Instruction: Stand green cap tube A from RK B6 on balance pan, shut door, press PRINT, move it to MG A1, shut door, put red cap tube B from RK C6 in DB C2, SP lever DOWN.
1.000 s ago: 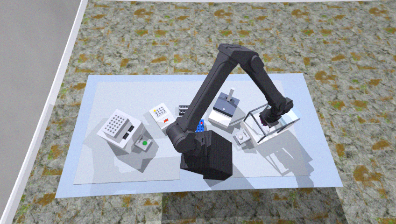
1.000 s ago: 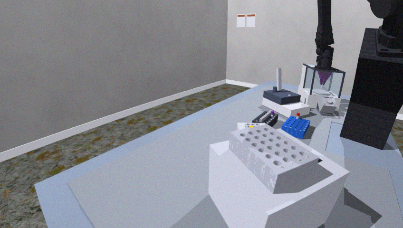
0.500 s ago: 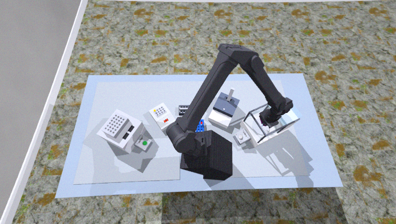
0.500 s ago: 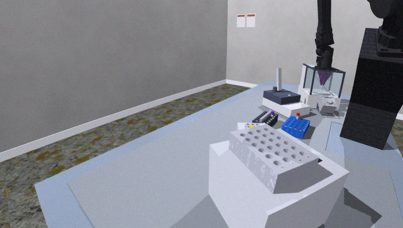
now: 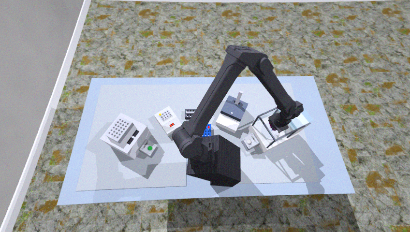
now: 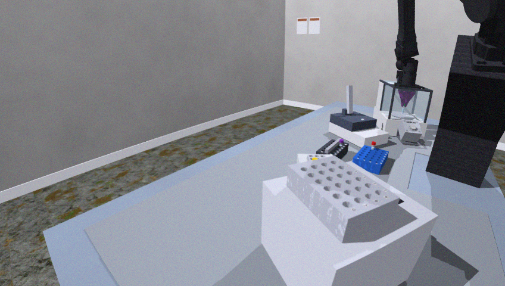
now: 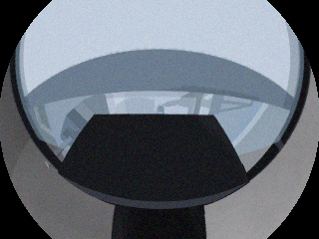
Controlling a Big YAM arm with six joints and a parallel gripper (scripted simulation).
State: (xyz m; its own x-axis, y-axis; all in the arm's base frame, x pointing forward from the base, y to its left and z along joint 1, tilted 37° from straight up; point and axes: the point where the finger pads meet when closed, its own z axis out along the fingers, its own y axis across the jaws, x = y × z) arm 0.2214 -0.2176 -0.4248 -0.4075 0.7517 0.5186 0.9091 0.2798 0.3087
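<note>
The round pan is 5 cm below my hand. Round my hand: balance door: 8 cm to the right, 8 cm above, 4 cm ahead; then white print key: 14 cm to the left, 6 cm below, 6 cm behind; then SP lever: 20 cm ahead, 18 cm to the left, 2 cm above.
</note>
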